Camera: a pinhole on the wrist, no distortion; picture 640 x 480 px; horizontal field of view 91.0 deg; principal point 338.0 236.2 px. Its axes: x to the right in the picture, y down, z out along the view. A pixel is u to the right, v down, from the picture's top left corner.
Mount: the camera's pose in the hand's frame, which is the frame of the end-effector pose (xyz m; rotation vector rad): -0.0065 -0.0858 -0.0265 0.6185 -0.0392 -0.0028
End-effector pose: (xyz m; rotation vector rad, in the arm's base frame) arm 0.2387 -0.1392 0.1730 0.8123 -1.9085 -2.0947
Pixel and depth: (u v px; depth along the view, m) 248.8 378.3 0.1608
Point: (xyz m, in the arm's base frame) 0.2391 0.0320 0.0763
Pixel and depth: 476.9 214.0 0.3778
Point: 0.0492 0.0718 -0.1776
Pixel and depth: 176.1 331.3 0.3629
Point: 0.2886 0.2732 0.0372
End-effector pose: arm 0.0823 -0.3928 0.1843 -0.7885 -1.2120 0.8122
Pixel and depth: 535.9 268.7 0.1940
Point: -0.0251 -0.3774 0.4196
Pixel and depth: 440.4 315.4 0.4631
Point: -0.2846 -0.3771 0.5429
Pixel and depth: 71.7 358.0 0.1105
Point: -0.0051 -0.5322 0.2474
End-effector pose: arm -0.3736 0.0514 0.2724 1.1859 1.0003 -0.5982
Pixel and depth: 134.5 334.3 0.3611
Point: -0.5535 -0.3443 0.4175
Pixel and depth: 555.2 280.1 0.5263
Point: -0.3497 -0.4466 -0.1600
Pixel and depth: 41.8 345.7 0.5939
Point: -0.6790 -0.6175 0.6983
